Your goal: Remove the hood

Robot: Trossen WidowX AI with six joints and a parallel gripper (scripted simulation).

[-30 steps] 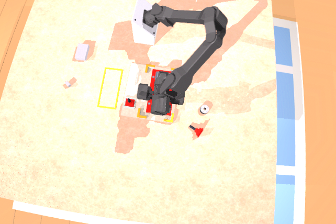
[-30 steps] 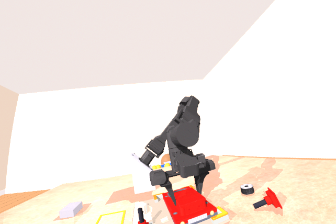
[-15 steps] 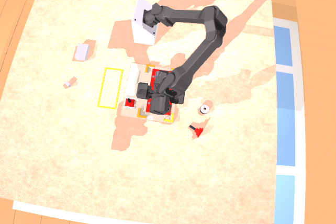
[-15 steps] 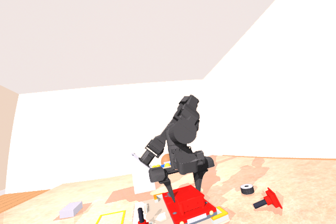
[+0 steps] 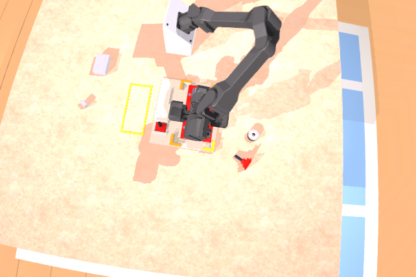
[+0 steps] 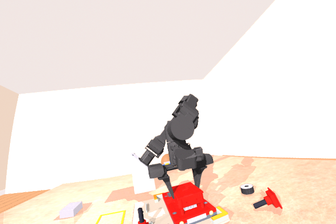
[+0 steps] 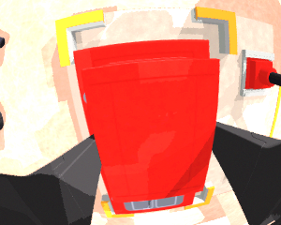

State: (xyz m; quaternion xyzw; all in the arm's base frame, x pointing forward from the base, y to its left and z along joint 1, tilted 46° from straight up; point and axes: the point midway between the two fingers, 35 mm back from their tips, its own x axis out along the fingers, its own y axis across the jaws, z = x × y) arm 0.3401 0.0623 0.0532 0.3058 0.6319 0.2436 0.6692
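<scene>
The black peg is 130 mm to the right of my gripper tip, 20 mm below it and 20 mm ahead of it. From my gripper tip the other things lie so: hood: 10 mm above.
</scene>
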